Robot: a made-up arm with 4 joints.
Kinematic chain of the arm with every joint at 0, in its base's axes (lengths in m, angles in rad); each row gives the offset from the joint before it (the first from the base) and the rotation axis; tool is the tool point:
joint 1: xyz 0 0 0.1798 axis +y
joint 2: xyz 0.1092 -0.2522 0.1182 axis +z
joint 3: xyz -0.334 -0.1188 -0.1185 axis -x
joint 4: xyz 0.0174 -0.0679 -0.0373 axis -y
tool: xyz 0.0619 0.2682 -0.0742
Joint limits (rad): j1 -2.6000..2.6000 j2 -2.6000..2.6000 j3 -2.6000..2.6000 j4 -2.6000..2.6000
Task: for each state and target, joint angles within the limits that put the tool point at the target. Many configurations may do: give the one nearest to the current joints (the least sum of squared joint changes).
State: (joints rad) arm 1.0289 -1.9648 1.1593 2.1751
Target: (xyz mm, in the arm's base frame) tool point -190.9 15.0 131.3
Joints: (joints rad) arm 1.3737 -1.4049 1.5044 2.0565
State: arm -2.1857 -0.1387 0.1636 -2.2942
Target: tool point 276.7 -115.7 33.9
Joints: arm -2.2084 -0.2475 0.4823 -2.1579
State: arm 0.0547 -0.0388 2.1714 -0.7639
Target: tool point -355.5 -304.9 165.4
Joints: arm 0.2399 -0.7240 2.1350 -0.5546
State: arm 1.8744 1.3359 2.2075 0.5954
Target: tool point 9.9 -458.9 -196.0
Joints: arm 1.0304 1.6336 1.8269 0.8849
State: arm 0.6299 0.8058 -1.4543 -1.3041
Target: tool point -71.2 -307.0 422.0
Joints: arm 0.8007 0.4371 -1.0996 -0.7776
